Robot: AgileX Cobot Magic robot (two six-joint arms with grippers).
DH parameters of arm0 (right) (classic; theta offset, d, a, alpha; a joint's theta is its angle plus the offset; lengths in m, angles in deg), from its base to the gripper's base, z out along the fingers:
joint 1: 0 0.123 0 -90
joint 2: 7.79 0 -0.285 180
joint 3: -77.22 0 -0.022 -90
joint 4: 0 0.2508 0 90
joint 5: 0 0 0.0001 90
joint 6: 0 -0.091 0 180
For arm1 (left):
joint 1: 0 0.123 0 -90
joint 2: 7.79 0 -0.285 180
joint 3: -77.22 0 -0.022 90
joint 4: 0 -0.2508 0 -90
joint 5: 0 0 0.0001 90
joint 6: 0 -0.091 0 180
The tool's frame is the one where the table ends.
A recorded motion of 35 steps. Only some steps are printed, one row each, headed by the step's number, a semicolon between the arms.
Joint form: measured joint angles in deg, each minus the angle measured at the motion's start. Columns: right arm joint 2, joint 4, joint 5, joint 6, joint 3, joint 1; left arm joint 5, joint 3, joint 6, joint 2, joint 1, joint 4.
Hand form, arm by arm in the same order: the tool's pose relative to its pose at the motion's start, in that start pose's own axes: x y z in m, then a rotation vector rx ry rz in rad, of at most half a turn. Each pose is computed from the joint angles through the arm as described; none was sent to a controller.
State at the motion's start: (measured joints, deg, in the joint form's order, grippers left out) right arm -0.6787 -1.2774 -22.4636 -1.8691 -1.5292 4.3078; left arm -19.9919 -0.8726 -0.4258 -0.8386 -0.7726 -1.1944
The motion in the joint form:
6: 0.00 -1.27 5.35 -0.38 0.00 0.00; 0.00 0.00 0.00 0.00 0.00 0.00
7: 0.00 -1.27 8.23 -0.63 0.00 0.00; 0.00 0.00 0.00 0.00 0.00 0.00
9: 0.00 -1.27 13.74 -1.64 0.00 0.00; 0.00 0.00 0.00 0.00 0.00 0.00
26: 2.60 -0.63 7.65 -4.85 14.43 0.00; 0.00 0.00 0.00 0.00 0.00 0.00
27: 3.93 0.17 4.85 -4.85 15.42 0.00; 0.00 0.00 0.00 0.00 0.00 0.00
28: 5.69 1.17 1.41 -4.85 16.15 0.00; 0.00 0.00 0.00 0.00 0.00 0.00
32: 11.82 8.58 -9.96 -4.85 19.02 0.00; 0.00 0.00 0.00 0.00 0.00 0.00
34: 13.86 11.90 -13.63 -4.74 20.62 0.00; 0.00 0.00 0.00 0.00 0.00 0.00
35: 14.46 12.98 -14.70 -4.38 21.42 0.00; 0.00 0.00 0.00 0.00 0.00 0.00
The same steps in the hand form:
6: -0.0085 -0.0003 -0.0004 0.0041 -0.0936 -0.0142; 0.0000 0.0000 0.0000 0.0000 0.0000 0.0000
7: -0.0130 -0.0001 -0.0009 0.0015 -0.1438 -0.0101; 0.0000 0.0000 0.0000 0.0000 0.0000 0.0000
9: -0.0216 0.0004 -0.0026 -0.0053 -0.2398 0.0071; 0.0000 0.0000 0.0000 0.0000 0.0000 0.0000
26: -0.0864 0.0007 -0.0360 -0.0165 -0.3397 0.0753; 0.0000 0.0000 0.0000 0.0000 0.0000 0.0000
27: -0.0871 0.0010 -0.0344 -0.0185 -0.2847 0.0883; 0.0000 0.0000 0.0000 0.0000 0.0000 0.0000
28: -0.0853 0.0015 -0.0308 -0.0210 -0.2063 0.1041; 0.0000 0.0000 0.0000 0.0000 0.0000 0.0000
32: -0.0814 0.0078 -0.0221 -0.0710 0.0534 0.2142; 0.0000 0.0000 0.0000 0.0000 0.0000 0.0000
34: -0.0838 0.0115 -0.0216 -0.1009 0.1272 0.2588; 0.0000 0.0000 0.0000 0.0000 0.0000 0.0000
35: -0.0864 0.0128 -0.0222 -0.1125 0.1427 0.2671; 0.0000 0.0000 0.0000 0.0000 0.0000 0.0000

